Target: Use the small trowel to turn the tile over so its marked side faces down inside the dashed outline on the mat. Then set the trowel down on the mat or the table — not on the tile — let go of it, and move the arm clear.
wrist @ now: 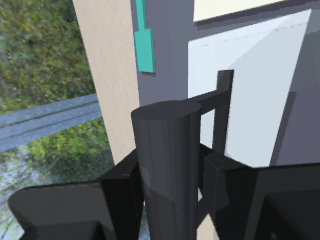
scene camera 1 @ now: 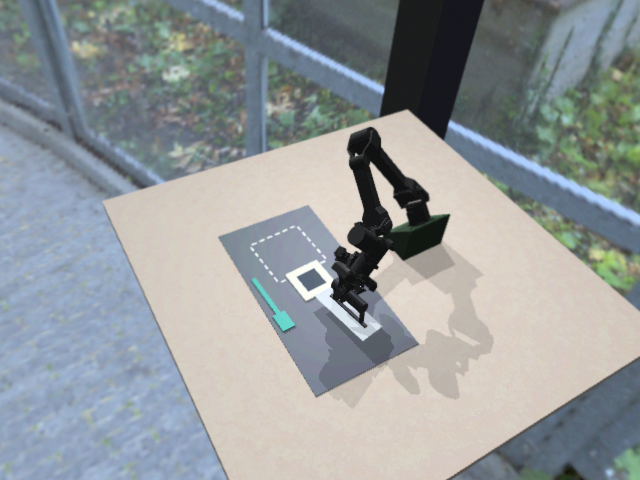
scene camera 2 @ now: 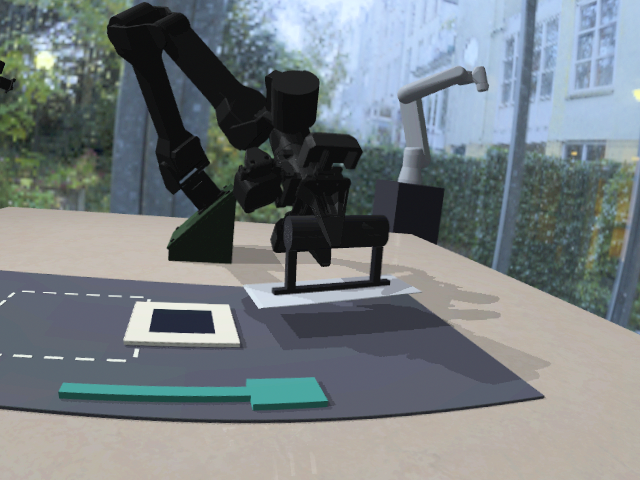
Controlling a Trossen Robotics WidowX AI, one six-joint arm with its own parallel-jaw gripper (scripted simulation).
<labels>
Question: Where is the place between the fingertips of my gripper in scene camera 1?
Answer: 337,301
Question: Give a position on a teal arrow mark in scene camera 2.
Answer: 268,394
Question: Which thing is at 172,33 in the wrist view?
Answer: A dark mat.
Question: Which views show my gripper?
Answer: The wrist view, scene camera 1 and scene camera 2: all of them.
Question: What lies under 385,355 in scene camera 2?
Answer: A dark mat.
</labels>
